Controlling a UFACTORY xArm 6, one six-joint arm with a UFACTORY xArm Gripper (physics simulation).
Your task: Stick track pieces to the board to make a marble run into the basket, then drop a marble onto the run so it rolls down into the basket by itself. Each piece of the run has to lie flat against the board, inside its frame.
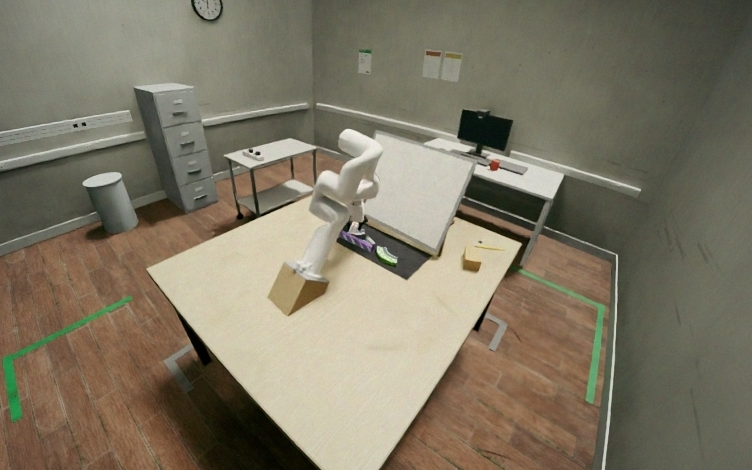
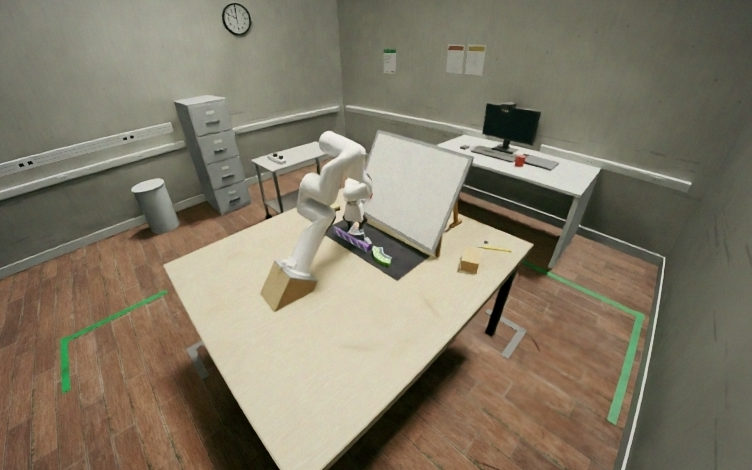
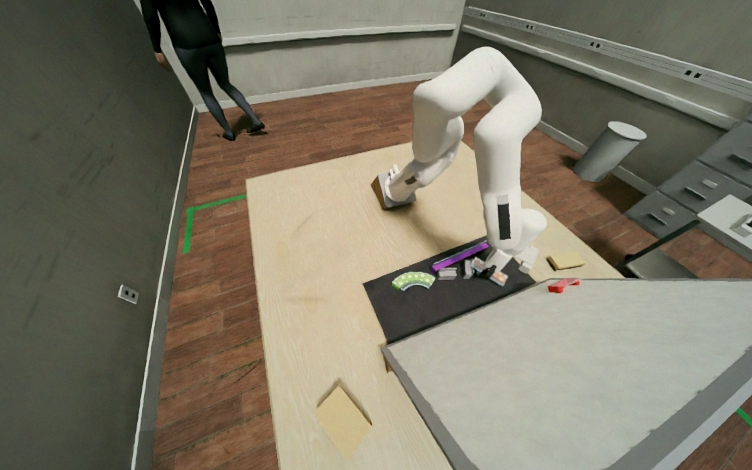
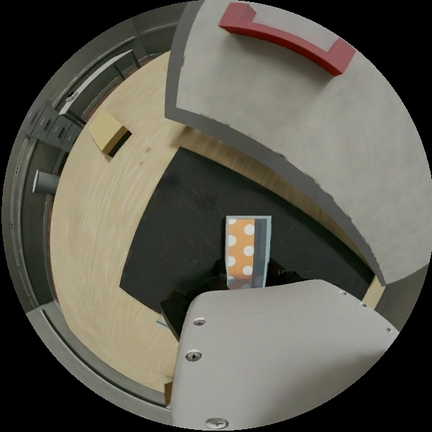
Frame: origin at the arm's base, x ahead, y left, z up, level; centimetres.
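Where they show: gripper, fingertip midpoint: [image 1: 354,229] [image 2: 355,229] [image 3: 486,271]; arm's base at its link origin: [image 1: 307,271] [image 2: 296,270] [image 3: 397,187].
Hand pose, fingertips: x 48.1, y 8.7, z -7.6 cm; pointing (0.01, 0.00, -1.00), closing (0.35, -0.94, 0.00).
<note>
Things, the pixels of their centre, and the offset from my fingertips. "*": a spot on its surface instead. Level surfaces: height alone.
- orange track piece with white dots, surface spot: [image 3: 498,278] * dz +1.2, dx +4.3, dy +0.9 cm
- purple straight piece at a spot on its surface: [image 3: 460,257] [image 2: 352,237] * dz +2.2, dx -8.9, dy -5.8 cm
- green curved piece at a spot on its surface: [image 3: 413,280] [image 2: 381,254] [image 1: 386,254] * dz +1.2, dx -10.4, dy -26.4 cm
- black mat at its surface level: dz -1.0 cm
- yellow pencil at the middle of its body: [image 2: 494,248] [image 1: 489,248] dz -0.9, dx +31.0, dy -69.5 cm
My gripper [image 1: 354,227] [image 2: 356,226] [image 3: 490,273] [image 4: 244,270] points down at the black mat, its fingers shut on both long sides of an orange track piece with white dots [image 3: 498,278] [image 4: 241,250]. The piece's near end is hidden under the gripper. A purple straight piece [image 1: 357,241] [image 2: 353,239] [image 3: 460,257] lies beside it, with a green curved piece [image 1: 386,256] [image 2: 381,256] [image 3: 413,280] farther along. Small grey pieces [image 3: 446,273] lie between them. The tilted board [image 1: 418,193] [image 2: 415,193] [image 3: 554,376] carries a red U-shaped piece [image 3: 562,285] [image 4: 287,42]. I cannot make out the marble.
The black mat [image 1: 407,268] [image 2: 399,268] [image 3: 410,310] [image 4: 170,210] lies along the board's lower edge. One wooden block [image 1: 471,258] [image 2: 469,260] [image 3: 343,421] stands near a yellow pencil [image 1: 490,248] [image 2: 495,248]. Another wooden block [image 3: 565,260] [image 4: 107,131] is beyond the mat's other end.
</note>
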